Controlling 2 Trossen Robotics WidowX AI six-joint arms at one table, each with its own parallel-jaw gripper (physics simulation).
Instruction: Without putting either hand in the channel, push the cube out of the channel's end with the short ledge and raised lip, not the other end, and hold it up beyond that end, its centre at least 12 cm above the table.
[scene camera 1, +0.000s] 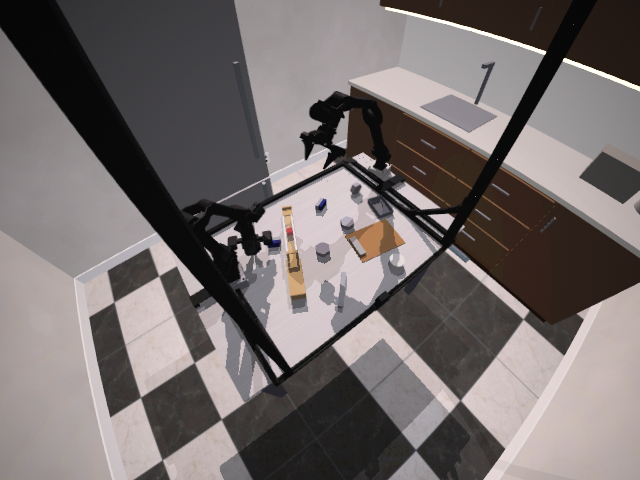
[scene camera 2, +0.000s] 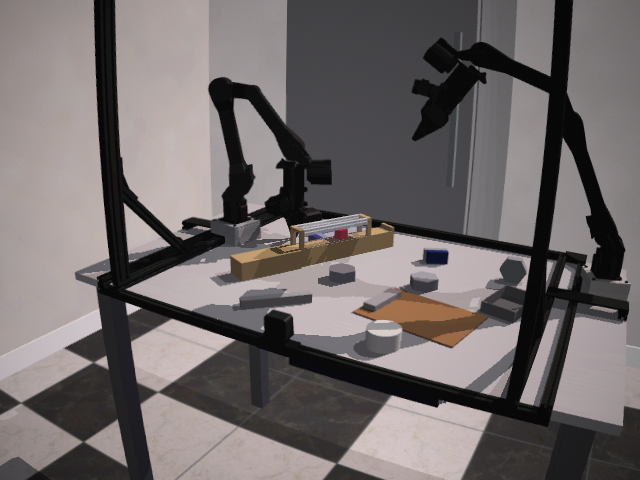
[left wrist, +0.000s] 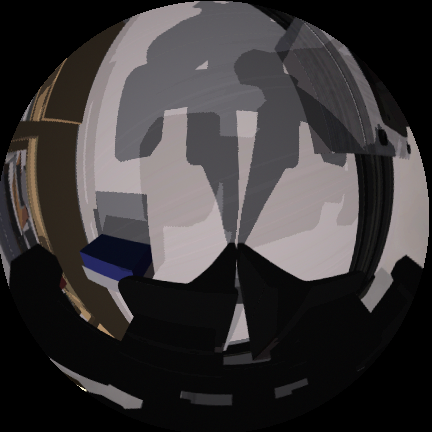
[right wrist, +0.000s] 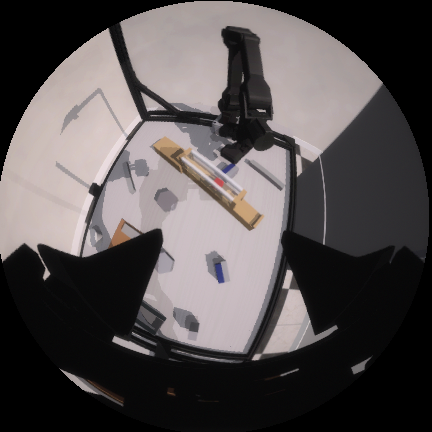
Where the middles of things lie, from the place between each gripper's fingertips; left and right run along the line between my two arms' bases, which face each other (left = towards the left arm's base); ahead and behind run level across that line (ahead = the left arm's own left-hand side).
I see the wooden channel (scene camera 2: 246, 266) 27 cm below my right hand, 22 cm to the left of it and 7 cm behind it. Also, from my right hand: grey tray (scene camera 2: 507, 303) 31 cm below, 27 cm to the right, 18 cm behind; then orange mat (scene camera 2: 445, 324) 31 cm below, 28 cm behind, 10 cm to the right; then white cylinder (scene camera 2: 382, 336) 43 cm behind, 30 cm below, 5 cm to the right.
My left hand is 13 cm past the wooden channel, 12 cm to the left of it and 4 cm below it. Round my left hand: grey tray (61 cm to the right, 24 cm behind, 1 cm above); orange mat (43 cm to the right, 35 cm behind, 1 cm above); white cylinder (49 cm behind, 39 cm to the right, 2 cm above).
